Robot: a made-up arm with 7 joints.
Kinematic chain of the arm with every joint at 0, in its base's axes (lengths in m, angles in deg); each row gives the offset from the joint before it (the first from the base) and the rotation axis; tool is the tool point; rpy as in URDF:
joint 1: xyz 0 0 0 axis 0.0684 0.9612 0.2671
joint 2: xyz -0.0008 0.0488 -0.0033 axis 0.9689 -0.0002 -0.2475
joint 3: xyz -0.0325 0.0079 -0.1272 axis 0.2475 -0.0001 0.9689
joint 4: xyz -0.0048 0 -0.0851 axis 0.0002 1 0
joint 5: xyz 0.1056 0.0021 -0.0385 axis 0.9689 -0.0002 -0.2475
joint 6: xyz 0.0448 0 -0.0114 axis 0.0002 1 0
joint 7: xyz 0.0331 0 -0.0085 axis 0.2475 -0.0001 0.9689
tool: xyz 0 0 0 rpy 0 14.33 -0.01
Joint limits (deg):
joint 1: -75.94..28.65
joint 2: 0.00..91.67
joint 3: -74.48..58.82
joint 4: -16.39..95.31
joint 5: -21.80..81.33
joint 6: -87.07..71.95
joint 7: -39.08..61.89
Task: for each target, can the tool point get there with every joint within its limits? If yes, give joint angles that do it. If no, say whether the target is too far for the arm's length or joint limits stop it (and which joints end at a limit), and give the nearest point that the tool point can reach.
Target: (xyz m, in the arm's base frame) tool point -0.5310 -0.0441 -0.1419
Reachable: no: too far | nearest point -0.2928 0.0319 -0.2553 | short by 0.275 m
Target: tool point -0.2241 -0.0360 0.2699
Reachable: no: joint limits stop it (at a limit: joint 1, joint 2, joint 3, joint 4) | nearest point -0.0409 0.1947 0.1928 | short by 0.304 m
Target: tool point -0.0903 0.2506 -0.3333
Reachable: yes | joints 5.94 37.93 -49.21 75.81 35.42 -39.40 4.18
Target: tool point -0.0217 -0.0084 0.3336
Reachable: no: joint limits stop it (at a limit: joint 1, joint 2, joint 4) | nearest point 0.0385 0.1693 0.2213 | short by 0.219 m
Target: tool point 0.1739 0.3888 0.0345
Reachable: yes | joints -37.97 84.04 17.62 64.10 24.92 -62.80 -7.93
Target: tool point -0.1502 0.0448 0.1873
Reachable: no: joint limits stop it (at a limit: joint 1, joint 2, joint 3, joint 4) | nearest point -0.0407 0.1931 0.1847 | short by 0.184 m
